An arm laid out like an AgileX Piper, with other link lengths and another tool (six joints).
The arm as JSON. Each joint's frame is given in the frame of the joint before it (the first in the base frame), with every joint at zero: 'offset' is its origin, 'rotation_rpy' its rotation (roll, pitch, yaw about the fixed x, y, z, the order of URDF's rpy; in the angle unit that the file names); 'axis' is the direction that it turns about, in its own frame. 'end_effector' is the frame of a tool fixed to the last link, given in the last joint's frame.
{
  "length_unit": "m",
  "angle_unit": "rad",
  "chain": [
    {
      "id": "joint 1",
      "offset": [
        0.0,
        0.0,
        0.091
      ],
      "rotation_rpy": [
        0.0,
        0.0,
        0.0
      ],
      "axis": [
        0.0,
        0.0,
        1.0
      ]
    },
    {
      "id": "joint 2",
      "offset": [
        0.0,
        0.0,
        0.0
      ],
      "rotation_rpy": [
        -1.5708,
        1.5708,
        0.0
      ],
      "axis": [
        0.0,
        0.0,
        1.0
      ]
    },
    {
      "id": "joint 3",
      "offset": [
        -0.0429,
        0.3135,
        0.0
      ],
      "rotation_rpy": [
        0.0,
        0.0,
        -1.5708
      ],
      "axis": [
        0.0,
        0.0,
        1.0
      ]
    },
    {
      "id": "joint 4",
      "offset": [
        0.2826,
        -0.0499,
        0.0
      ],
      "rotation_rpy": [
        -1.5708,
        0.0,
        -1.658
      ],
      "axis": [
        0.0,
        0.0,
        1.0
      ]
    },
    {
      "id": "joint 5",
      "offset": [
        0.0,
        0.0,
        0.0
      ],
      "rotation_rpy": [
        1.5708,
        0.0,
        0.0
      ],
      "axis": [
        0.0,
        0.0,
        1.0
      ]
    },
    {
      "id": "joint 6",
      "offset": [
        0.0,
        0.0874,
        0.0
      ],
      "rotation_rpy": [
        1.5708,
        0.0,
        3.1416
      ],
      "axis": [
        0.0,
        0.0,
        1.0
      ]
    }
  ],
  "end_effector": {
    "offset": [
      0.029,
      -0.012,
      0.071
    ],
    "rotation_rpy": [
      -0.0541,
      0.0,
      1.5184
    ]
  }
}
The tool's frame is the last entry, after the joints.
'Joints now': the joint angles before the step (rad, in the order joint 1, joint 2, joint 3, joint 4, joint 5, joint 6). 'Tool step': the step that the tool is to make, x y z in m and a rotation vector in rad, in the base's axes. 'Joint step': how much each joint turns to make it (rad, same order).
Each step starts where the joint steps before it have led.
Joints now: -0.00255, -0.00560, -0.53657, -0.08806, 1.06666, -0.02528
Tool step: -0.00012, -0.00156, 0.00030, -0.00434, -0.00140, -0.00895
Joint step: -0.00003, -0.00002, -0.00001, -0.01139, -0.00095, 0.00545
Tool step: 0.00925, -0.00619, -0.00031, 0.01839, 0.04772, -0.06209
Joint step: 0.00008, 0.06815, -0.00097, -0.05547, -0.01142, 0.07298
